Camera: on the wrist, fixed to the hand. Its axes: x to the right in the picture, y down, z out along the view.
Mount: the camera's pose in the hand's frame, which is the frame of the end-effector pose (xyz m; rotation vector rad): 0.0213 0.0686 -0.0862 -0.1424 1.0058 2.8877
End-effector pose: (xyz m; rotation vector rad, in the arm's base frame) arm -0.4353 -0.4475 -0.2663 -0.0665 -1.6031 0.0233
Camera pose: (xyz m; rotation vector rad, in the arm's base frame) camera -0.3479 -0.3801 -0.2460 -1.9414 0.6170 1.6651
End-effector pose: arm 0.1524 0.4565 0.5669 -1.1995 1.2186 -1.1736
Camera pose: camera 0.0660 0.4360 0.4983 1.5818 1.8119 0.8537
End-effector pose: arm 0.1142 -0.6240 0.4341 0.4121 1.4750 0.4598
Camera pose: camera 0.0261 -0.5559 0.4476 -1.3586 -0.1835 -1.9370
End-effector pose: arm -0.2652 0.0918 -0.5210 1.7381 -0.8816 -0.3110
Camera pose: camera -0.2261 0.1306 -0.4233 -0.8064 -1.3796 1.9573
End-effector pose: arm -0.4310 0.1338 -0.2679 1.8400 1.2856 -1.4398
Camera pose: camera -0.3291 0.1806 -0.2705 1.6076 -1.3057 1.1293
